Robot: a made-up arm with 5 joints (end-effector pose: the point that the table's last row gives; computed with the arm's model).
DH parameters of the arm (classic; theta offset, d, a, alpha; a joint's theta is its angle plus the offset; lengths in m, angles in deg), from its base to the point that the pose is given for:
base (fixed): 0 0 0.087 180
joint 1: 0 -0.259 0.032 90
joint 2: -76.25 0 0.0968 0
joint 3: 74.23 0 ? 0
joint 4: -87.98 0.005 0 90
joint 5: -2.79 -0.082 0 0
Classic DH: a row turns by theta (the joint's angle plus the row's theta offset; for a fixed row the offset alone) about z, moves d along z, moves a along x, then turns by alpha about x.
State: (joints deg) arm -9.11 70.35 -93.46 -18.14 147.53
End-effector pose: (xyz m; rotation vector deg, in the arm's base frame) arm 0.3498 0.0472 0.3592 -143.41 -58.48 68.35
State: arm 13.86 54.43 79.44 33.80 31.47
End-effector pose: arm 0.0736 0.0085 0.2141 28.24 72.55 12.47
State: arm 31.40 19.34 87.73 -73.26 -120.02
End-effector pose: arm 0.2013 -0.0639 0.2123 54.08 -52.76 -137.96
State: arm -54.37 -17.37 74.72 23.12 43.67
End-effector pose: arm 0.1341 0.0743 0.2047 1.26 -10.65 95.01
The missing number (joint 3, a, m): 0.0851
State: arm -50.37 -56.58 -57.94 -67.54 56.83
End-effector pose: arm -0.0149 -0.1152 0.4032 3.16 98.70 80.89
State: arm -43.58 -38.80 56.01 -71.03 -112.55
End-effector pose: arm 0.1716 0.0874 0.3906 145.67 -27.10 -28.37
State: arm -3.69 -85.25 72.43 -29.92 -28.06
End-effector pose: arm 0.1692 0.0103 0.3672 39.61 -127.42 -13.71
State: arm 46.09 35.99 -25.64 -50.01 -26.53
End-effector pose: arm 0.2662 -0.1789 0.3616 -19.72 -133.76 -38.86
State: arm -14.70 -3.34 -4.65 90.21 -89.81
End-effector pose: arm 0.2254 0.0415 0.2878 6.78 -4.99 -77.77
